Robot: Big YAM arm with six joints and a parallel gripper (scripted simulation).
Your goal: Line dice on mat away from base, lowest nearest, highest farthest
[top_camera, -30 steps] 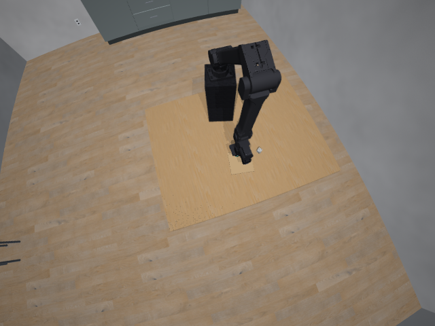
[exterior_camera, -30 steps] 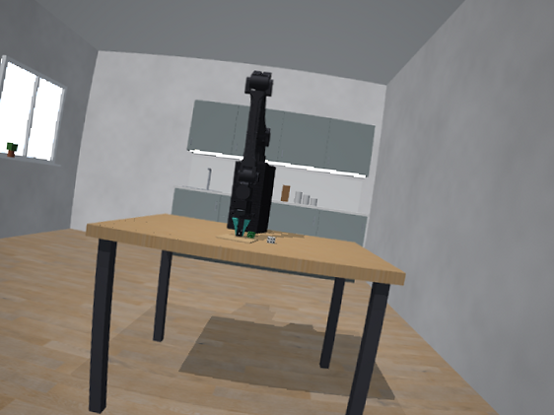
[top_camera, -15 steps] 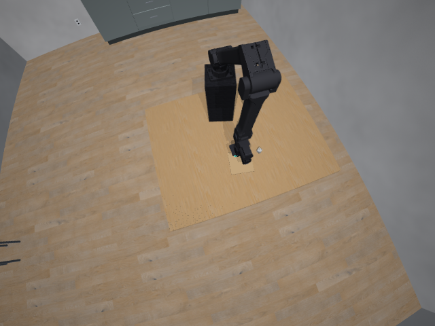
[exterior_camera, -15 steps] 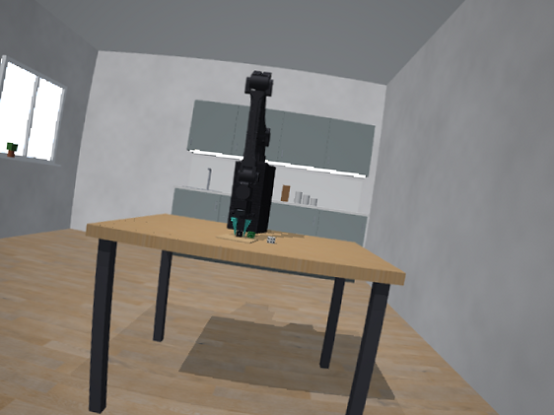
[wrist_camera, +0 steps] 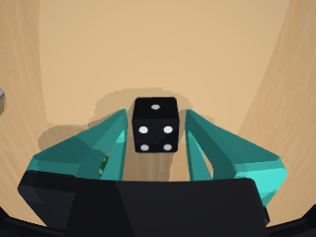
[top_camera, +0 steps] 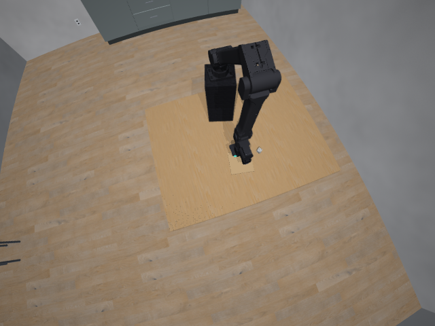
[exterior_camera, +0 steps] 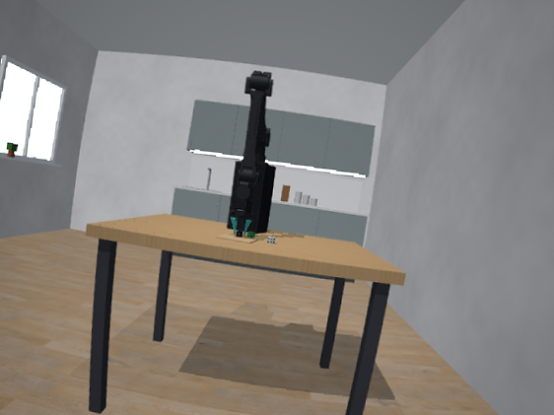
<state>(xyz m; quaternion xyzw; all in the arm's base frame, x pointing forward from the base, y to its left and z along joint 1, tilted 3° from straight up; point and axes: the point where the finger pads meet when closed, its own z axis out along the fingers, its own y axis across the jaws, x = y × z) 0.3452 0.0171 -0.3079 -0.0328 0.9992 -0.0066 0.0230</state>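
Now: the black die right at my hand. Round my hand: mat 5 cm ahead, 1 cm below; green die 6 cm behind, 4 cm to the left; white die 1 cm ahead, 13 cm to the left.
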